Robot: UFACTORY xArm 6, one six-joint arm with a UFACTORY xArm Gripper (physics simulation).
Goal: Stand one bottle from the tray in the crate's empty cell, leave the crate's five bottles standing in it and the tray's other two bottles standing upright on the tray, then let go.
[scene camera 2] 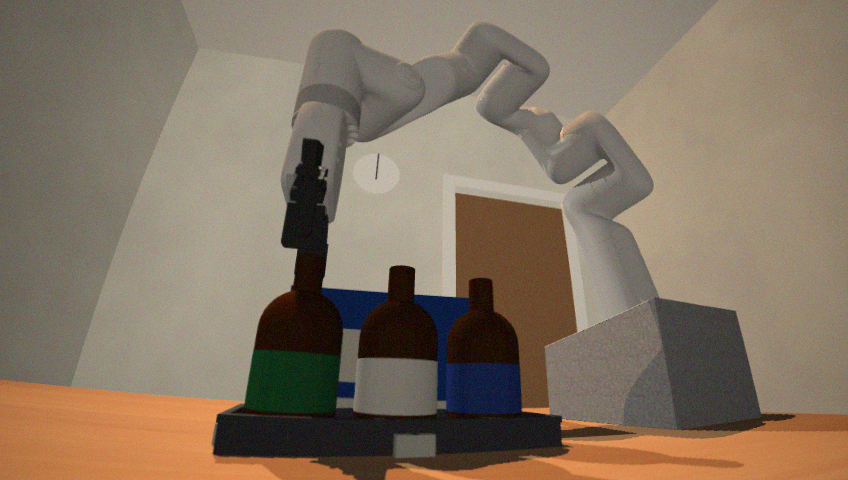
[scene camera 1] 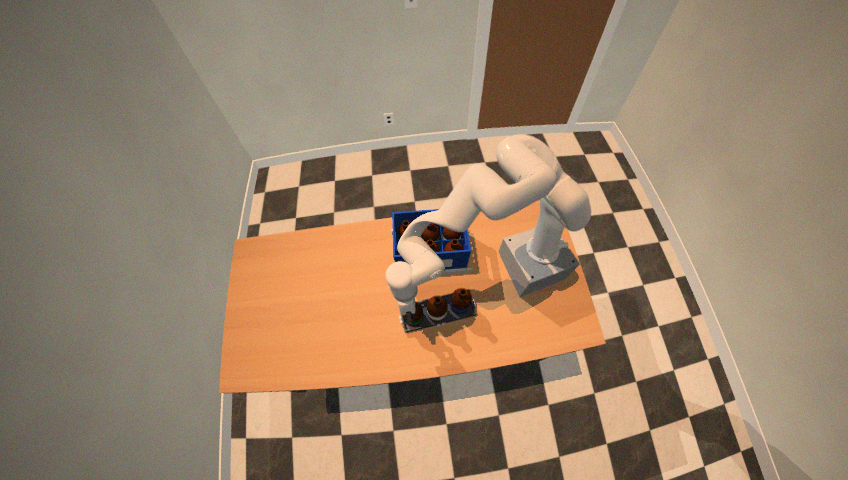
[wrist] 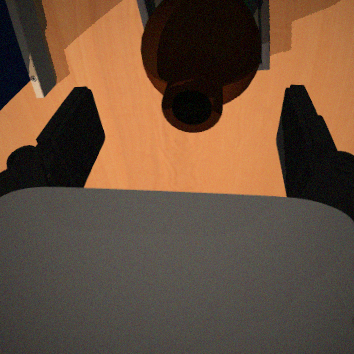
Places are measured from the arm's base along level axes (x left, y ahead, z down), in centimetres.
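Where they show: gripper, fingertip midpoint: (scene camera 2: 305, 264) (wrist: 186, 110); arm's base, origin of the base link: (scene camera 2: 639, 330) (scene camera 1: 542, 250).
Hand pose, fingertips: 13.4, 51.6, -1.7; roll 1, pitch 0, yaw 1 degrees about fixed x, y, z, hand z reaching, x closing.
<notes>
Each offset is from my fingertips to the top centre of the thing, as dx, dy, dz. "*": to the spot under its first point. Level surfaces: height alone.
My gripper (scene camera 1: 408, 315) (scene camera 2: 310, 261) (wrist: 186, 110) is open and empty, its fingers level with the neck of the green-label brown bottle {+0.3, -0.5, -0.7} (scene camera 1: 416, 315) (scene camera 2: 294, 380) (wrist: 210, 55). In the wrist view the neck lies between the two fingers, apart from both. That bottle, the white-label bottle {-0.3, -9.4, -0.7} (scene camera 1: 437, 307) (scene camera 2: 395, 386) and the blue-label bottle {-1.7, -18.4, -0.7} (scene camera 1: 461, 299) (scene camera 2: 483, 386) stand upright on the dark tray {* +4.9, -5.4, +14.1} (scene camera 1: 428, 326) (scene camera 2: 297, 437) (wrist: 265, 55). The blue crate {-25.9, -10.9, -2.2} (scene camera 1: 462, 259) (scene camera 2: 386, 309) (wrist: 7, 55) holds several brown bottles. The arm hides part of its left side, and I cannot make out the empty cell.
The wooden table {dz +15.4} (scene camera 1: 297, 309) carries the tray, the crate and the grey robot base (scene camera 1: 538, 270) (scene camera 2: 624, 362), which stands to their right. The crate is behind the tray, with the forearm passing above it. A pale grey strip {* -16.3, +1.2, +13.5} (wrist: 37, 55) runs along the crate's near side.
</notes>
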